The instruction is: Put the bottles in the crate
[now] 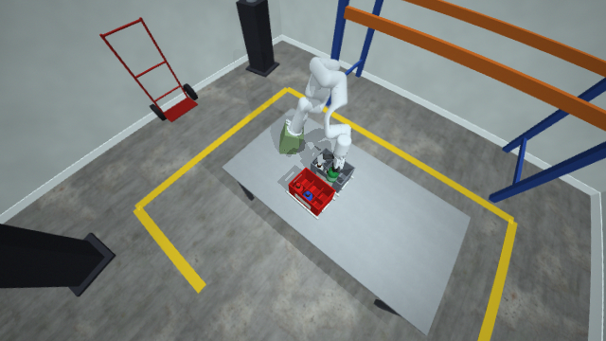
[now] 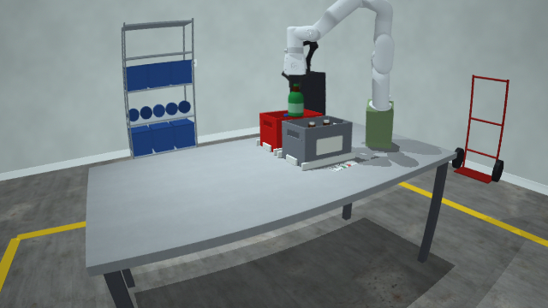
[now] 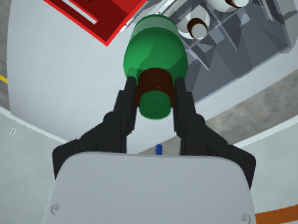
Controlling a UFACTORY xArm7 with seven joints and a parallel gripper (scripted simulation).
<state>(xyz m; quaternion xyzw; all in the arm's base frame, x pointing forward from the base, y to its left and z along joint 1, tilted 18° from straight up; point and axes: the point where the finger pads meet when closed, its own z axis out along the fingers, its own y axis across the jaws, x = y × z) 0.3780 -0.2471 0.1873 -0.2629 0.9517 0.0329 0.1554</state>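
Right now my hand is 7 cm above the green-labelled bottle. The rest, counted from my hand: red crate: 9 cm behind, 13 cm to the right, 25 cm below; then grey crate: 4 cm behind, 10 cm to the left, 25 cm below; then white-label bottle: 13 cm behind, 8 cm to the left, 25 cm below.
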